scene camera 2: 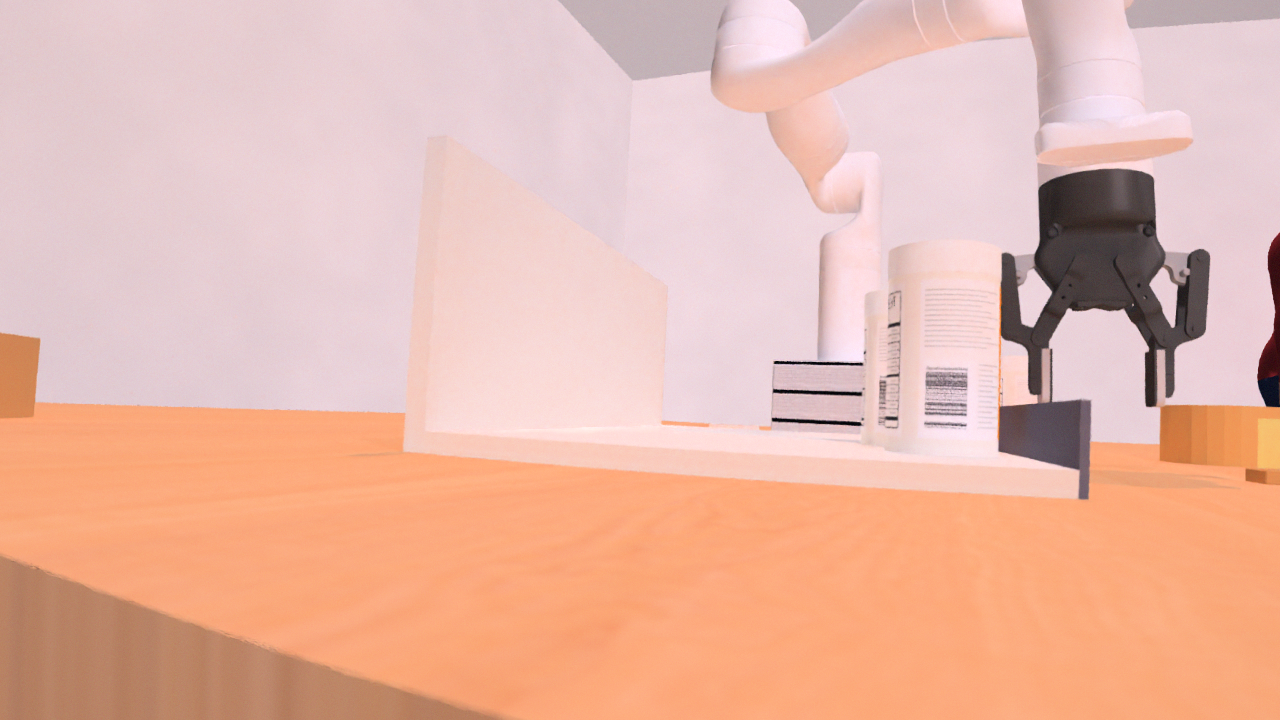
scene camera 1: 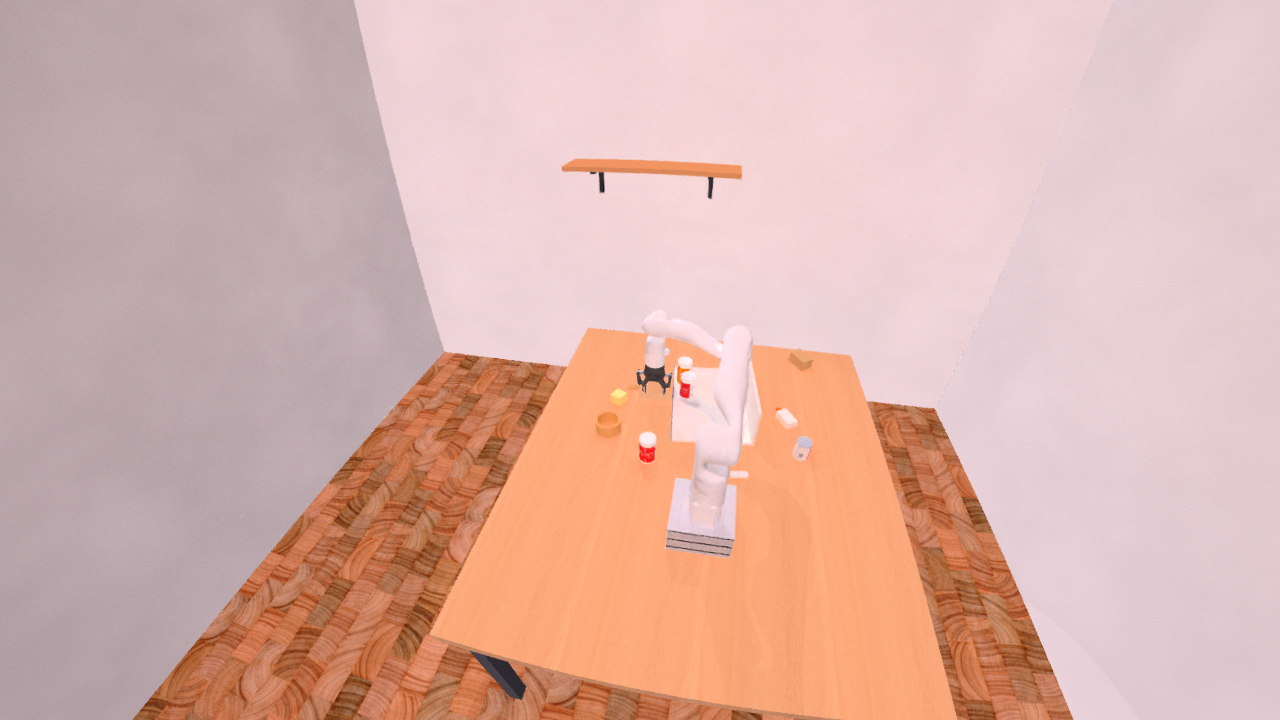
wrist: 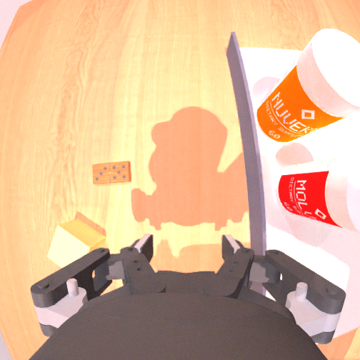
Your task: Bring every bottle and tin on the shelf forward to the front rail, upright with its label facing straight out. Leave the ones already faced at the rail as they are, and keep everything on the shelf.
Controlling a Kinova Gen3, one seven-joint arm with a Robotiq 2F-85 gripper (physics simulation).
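Frame: origin at the arm's base, x ahead, y left, z up, level; centimetres.
Where they show: gripper, fingertip midpoint: (scene camera 2: 1099, 405) (scene camera 1: 653, 393); arm's base at its link origin: (scene camera 2: 847, 366) (scene camera 1: 704, 513).
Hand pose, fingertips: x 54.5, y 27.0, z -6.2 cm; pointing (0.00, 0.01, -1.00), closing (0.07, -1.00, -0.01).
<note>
Things, the pixels of their top centre, and the offset from my fingertips. "spot": a spot on its surface instead.
- yellow cube at its top centre: (scene camera 1: 618, 393) dx -3.1, dy +13.4, dz -0.5 cm
- brown ring at its top centre: (scene camera 2: 1220, 407) (scene camera 1: 608, 419) dx -19.2, dy +12.7, dz +0.7 cm
- shelf's back panel at a spot on its surface: (scene camera 2: 537, 313) spot: dx +16.5, dy -34.4, dz +4.3 cm
- white bottle at its top centre: (scene camera 1: 785, 414) dx +1.7, dy -51.8, dz -1.5 cm
- tin at its top centre: (scene camera 1: 804, 441) dx -15.8, dy -57.5, dz +2.7 cm
- wooden block at its top centre: (scene camera 1: 801, 355) dx +40.6, dy -59.5, dz +0.7 cm
The orange-label bottle (scene camera 1: 682, 375) (scene camera 2: 948, 349) (wrist: 297, 110) stands upright on the white shelf (scene camera 1: 689, 430) (scene camera 2: 760, 459), close behind the dark front rail (scene camera 2: 1047, 434) (wrist: 246, 125). Its lettering faces the rail side. The red-label bottle (scene camera 1: 685, 390) (wrist: 307, 197) stands upright beside it, lettering also toward the rail, with a small gap to the rail. In scene camera 2 it is mostly hidden behind the orange-label bottle. My gripper (scene camera 1: 654, 394) (scene camera 2: 1099, 385) (wrist: 187, 244) is open and empty, pointing down outside the rail, above the table. The arm hides part of the shelf in scene camera 1.
Outside the rail are a yellow cube (scene camera 1: 618, 396) (wrist: 75, 242), a domino (wrist: 111, 172), a brown ring (scene camera 1: 608, 428) and another red-label bottle (scene camera 1: 647, 449). Beyond the shelf's back panel (scene camera 2: 537, 313) lie a white bottle (scene camera 1: 786, 418), a tin (scene camera 1: 802, 448) and a wooden block (scene camera 1: 801, 360).
</note>
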